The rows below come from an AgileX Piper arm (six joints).
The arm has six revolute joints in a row. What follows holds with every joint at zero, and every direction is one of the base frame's. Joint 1 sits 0.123 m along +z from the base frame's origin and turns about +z. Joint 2 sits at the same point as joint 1 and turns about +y. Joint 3 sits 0.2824 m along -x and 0.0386 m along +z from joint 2 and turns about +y. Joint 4 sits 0.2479 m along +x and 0.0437 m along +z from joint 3 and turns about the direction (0.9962, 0, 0.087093). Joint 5 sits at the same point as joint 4 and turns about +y. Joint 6 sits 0.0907 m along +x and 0.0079 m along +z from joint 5 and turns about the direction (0.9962, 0, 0.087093). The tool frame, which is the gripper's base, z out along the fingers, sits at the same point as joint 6; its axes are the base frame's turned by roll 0, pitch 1.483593 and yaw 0 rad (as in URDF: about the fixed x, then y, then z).
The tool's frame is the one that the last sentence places.
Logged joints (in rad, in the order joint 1, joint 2, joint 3, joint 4, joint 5, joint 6), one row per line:
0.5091 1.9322 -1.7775 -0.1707 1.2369 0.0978
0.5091 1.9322 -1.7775 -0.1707 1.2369 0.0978
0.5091 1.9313 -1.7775 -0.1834 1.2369 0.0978
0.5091 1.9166 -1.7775 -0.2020 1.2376 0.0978
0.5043 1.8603 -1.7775 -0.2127 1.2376 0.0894
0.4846 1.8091 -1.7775 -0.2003 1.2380 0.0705
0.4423 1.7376 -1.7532 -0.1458 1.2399 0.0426
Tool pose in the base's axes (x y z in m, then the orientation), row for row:
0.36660 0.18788 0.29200 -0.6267 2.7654 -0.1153
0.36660 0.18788 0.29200 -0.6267 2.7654 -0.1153
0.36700 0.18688 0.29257 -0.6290 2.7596 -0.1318
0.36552 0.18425 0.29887 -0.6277 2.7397 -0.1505
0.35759 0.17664 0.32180 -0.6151 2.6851 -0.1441
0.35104 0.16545 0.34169 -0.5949 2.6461 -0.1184
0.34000 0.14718 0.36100 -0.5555 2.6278 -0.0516
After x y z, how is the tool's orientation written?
As a rotation vector, in radians.
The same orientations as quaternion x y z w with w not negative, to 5 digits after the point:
-0.21829 0.96325 -0.04016 0.15128
-0.21829 0.96325 -0.04016 0.15128
-0.21936 0.96240 -0.04596 0.15347
-0.22003 0.96038 -0.05276 0.16271
-0.21891 0.95561 -0.05128 0.19042
-0.21417 0.95260 -0.04262 0.21181
-0.20145 0.95297 -0.01871 0.22565

